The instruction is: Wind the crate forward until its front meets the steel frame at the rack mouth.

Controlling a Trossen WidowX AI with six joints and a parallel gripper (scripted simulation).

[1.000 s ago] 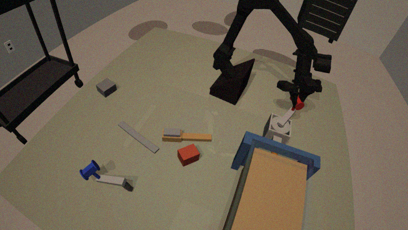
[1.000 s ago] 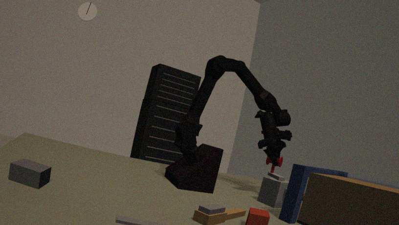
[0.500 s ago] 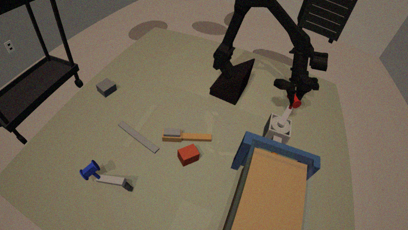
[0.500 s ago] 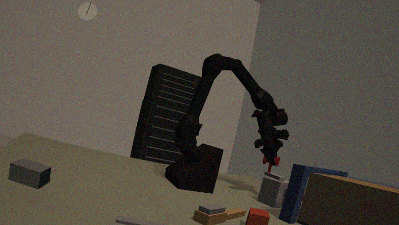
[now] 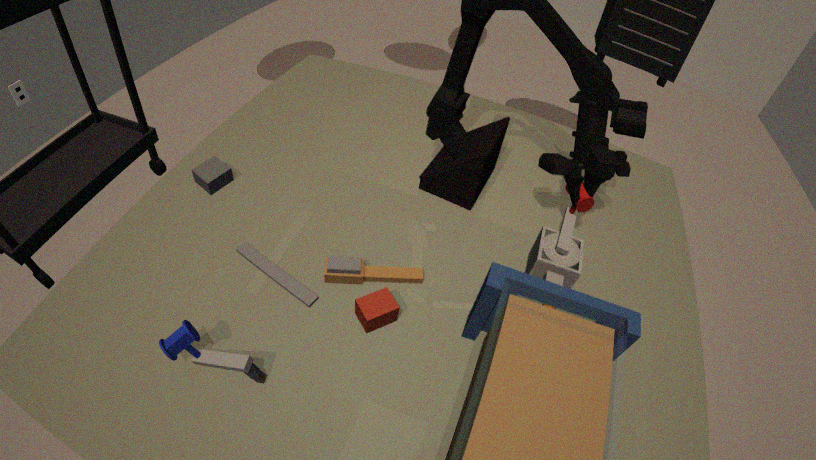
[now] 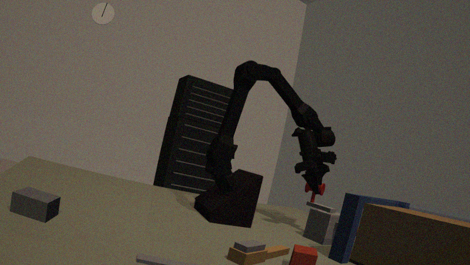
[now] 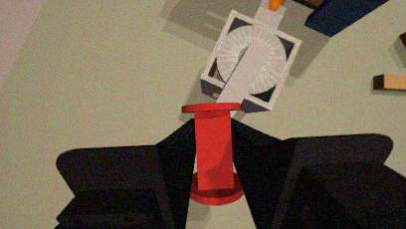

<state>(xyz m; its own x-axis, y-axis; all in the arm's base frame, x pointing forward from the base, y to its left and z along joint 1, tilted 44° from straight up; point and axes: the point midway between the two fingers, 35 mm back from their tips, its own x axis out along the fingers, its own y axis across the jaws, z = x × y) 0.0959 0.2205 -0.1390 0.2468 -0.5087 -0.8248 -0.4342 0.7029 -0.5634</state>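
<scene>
Right now my gripper tip is 10 cm above the grey winch, 7 cm short of it and 3 cm to the left of it. The rest, counted from my gripper tip: red-knobbed winch handle (3 cm below, 2 cm ahead, 1 cm to the right); then red knob (1 cm to the right, 1 cm behind); then brown crate (41 cm ahead, 9 cm below, 3 cm to the right).
</scene>
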